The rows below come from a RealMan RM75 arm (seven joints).
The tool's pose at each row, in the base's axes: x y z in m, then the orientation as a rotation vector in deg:
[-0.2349 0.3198 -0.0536 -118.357 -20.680 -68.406]
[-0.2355 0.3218 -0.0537 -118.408 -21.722 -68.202]
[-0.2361 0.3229 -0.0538 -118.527 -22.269 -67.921]
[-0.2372 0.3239 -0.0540 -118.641 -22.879 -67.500]
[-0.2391 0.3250 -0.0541 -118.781 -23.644 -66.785]
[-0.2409 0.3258 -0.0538 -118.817 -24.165 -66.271]
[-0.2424 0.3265 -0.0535 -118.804 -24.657 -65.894]
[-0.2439 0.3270 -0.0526 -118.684 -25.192 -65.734]
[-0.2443 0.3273 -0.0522 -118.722 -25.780 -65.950]
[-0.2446 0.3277 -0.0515 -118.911 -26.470 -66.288]
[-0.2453 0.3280 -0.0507 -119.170 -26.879 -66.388]
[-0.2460 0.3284 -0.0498 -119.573 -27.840 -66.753]
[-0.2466 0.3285 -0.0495 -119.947 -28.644 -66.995]
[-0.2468 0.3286 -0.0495 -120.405 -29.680 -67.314]
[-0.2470 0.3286 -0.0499 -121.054 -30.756 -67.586]
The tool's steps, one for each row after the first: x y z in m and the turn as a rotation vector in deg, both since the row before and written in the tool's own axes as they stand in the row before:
[-0.0006 -0.0017 0.0010 0.317 -0.443 -0.620]
[-0.0005 -0.0011 0.0004 0.163 -0.373 -0.266]
[-0.0008 -0.0012 0.0001 0.240 -0.468 -0.246]
[-0.0012 -0.0018 -0.0004 0.378 -0.692 -0.227]
[-0.0008 -0.0017 -0.0006 0.314 -0.460 -0.134]
[-0.0006 -0.0015 -0.0005 0.287 -0.353 -0.167]
[-0.0001 -0.0016 -0.0008 0.290 -0.196 -0.276]
[0.0001 -0.0006 -0.0002 0.012 -0.074 -0.505]
[0.0004 -0.0007 -0.0001 -0.142 -0.107 -0.653]
[0.0003 -0.0010 -0.0005 -0.160 -0.187 -0.366]
[0.0004 -0.0011 -0.0004 -0.272 -0.272 -0.883]
[-0.0001 -0.0006 -0.0004 -0.233 -0.280 -0.716]
[-0.0001 -0.0002 0.0000 -0.289 -0.345 -0.921]
[-0.0004 0.0000 0.0000 -0.418 -0.472 -0.956]

